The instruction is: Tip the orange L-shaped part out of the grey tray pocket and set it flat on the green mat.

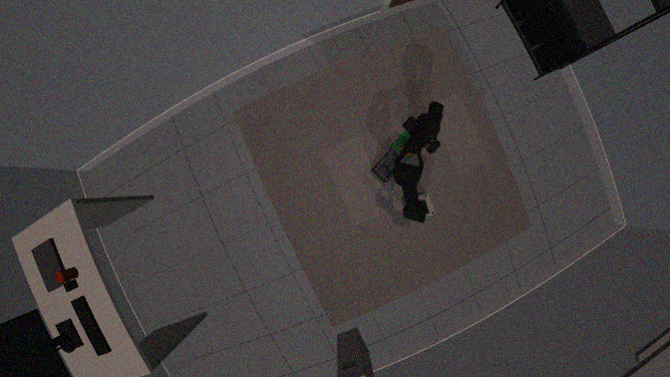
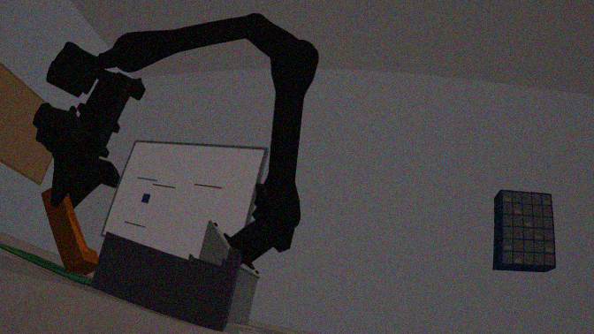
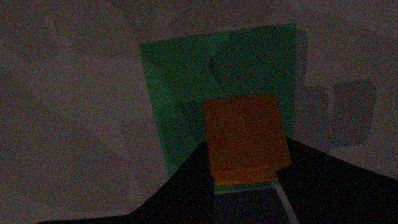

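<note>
Right now my gripper tip is 30 mm past the orange L-shaped part, 20 mm to the right of it and 30 mm above it. Round my gripper tip: tray wall: 30 mm behind, 150 mm to the left, 20 mm below; then green mat: 10 mm behind, 20 mm to the left, 90 mm below.
</note>
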